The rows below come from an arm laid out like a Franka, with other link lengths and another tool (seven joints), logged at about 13 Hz.
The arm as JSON. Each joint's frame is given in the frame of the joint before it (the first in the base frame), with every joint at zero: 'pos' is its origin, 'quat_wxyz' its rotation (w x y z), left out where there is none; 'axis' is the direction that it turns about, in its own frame. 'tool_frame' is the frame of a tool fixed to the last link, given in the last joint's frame.
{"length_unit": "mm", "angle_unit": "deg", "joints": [
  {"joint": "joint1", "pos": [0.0, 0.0, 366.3], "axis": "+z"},
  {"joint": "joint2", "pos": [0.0, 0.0, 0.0], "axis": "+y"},
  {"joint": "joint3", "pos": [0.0, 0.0, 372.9], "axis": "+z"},
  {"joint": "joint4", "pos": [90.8, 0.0, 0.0], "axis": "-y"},
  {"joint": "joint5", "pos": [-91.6, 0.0, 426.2], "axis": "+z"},
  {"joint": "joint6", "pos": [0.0, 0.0, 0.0], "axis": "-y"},
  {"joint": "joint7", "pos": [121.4, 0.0, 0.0], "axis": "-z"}
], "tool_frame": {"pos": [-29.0, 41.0, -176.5], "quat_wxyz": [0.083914, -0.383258, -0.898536, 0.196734]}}
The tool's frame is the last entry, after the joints.
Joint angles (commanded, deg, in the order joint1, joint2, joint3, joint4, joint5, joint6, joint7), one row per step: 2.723, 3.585, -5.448, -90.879, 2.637, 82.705, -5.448; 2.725, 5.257, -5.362, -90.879, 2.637, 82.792, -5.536; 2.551, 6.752, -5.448, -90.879, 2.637, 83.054, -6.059; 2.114, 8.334, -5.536, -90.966, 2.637, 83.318, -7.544; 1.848, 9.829, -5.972, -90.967, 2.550, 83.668, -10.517; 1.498, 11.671, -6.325, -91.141, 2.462, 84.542, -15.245; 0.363, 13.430, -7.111, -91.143, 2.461, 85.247, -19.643; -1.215, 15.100, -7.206, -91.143, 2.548, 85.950, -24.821
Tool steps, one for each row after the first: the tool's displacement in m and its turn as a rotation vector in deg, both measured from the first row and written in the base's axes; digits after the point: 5 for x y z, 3 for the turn. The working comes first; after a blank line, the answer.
Tool pose at each row, in the base's axes (x y z in m, rotation vector in deg; the steps are taken from these numbers as rounded here): 0.59847, 0.01967, 0.60191, -54.644, -145.670, 34.277; 0.60529, 0.02082, 0.58442, -53.618, -144.384, 34.918; 0.61138, 0.01801, 0.56881, -52.679, -143.469, 35.330; 0.61652, 0.01177, 0.55154, -50.795, -142.856, 35.633; 0.62046, 0.00255, 0.53603, -47.470, -143.270, 35.845; 0.62500, -0.00808, 0.51575, -41.995, -144.635, 35.849; 0.62847, -0.03149, 0.49754, -38.446, -145.154, 35.324; 0.63039, -0.05335, 0.48020, -33.636, -146.262, 34.312

0.00682, 0.00115, -0.01749, -0.059, 1.579, 0.170; 0.01291, -0.00166, -0.03310, -0.027, 2.786, 0.410; 0.01805, -0.00790, -0.05037, 0.256, 4.117, 1.315; 0.02199, -0.01712, -0.06588, 0.795, 5.121, 3.492; 0.02653, -0.02775, -0.08616, 1.805, 6.036, 7.338; 0.03000, -0.05116, -0.10437, 2.858, 6.838, 9.634; 0.03192, -0.07302, -0.12171, 4.416, 7.440, 12.890
